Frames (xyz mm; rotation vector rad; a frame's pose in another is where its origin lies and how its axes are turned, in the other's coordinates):
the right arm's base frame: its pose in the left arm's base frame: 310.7 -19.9 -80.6 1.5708 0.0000 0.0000
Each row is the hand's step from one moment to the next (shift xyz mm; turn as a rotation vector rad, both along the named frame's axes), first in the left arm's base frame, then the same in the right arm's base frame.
Working: the left arm's base frame: its pose in the right arm's base frame: -310.7 80.6 -19.9 -1.5708 0.0000 0.0000

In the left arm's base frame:
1: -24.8 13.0 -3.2 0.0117 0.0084 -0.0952
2: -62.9 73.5 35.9 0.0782 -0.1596 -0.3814
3: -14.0 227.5 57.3 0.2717 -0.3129 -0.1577
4: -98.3 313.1 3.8 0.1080 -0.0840 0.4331
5: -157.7 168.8 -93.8 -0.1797 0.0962 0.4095
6: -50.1 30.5 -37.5 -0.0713 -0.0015 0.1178
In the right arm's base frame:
1: -24.8 -3.2 -13.0 0.0117 -0.0952 -0.0084
2: -62.9 35.9 -73.5 0.0782 -0.3814 0.1596
3: -14.0 57.3 -227.5 0.2717 -0.1577 0.3129
4: -98.3 3.8 -313.1 0.1080 0.4331 0.0840
5: -157.7 -93.8 -168.8 -0.1797 0.4095 -0.0962
6: -50.1 -37.5 -30.5 -0.0713 0.1178 0.0015

